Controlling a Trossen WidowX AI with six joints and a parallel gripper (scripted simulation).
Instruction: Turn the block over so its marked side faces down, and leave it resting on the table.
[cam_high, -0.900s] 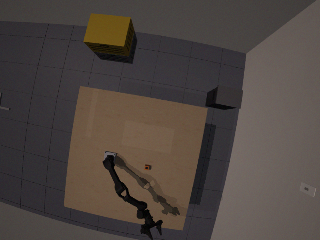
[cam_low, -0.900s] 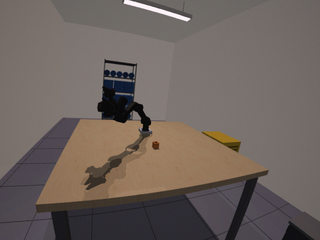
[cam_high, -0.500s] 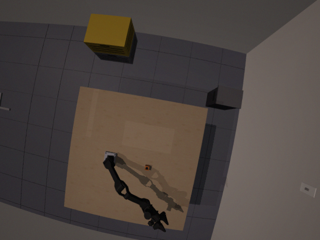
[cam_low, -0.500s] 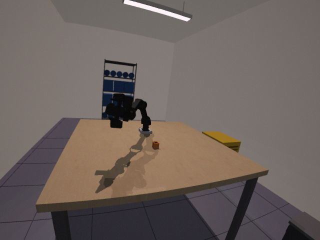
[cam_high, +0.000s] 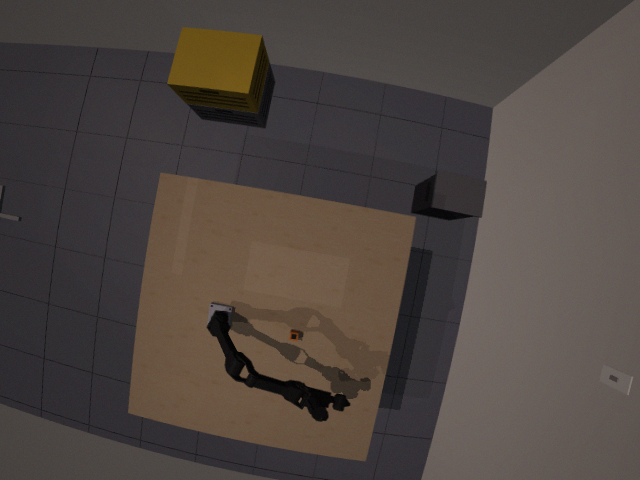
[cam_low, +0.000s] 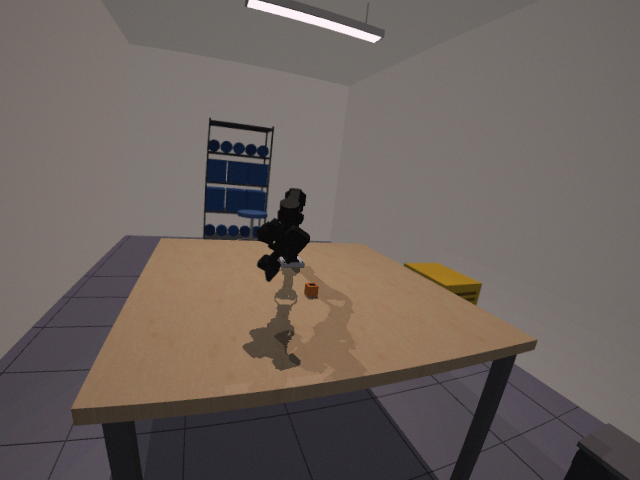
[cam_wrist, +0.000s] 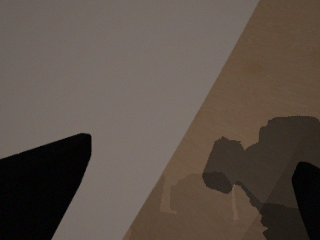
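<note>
Now: gripper tip 24 cm past the block, 23 cm to the right of it and 16 cm above it.
</note>
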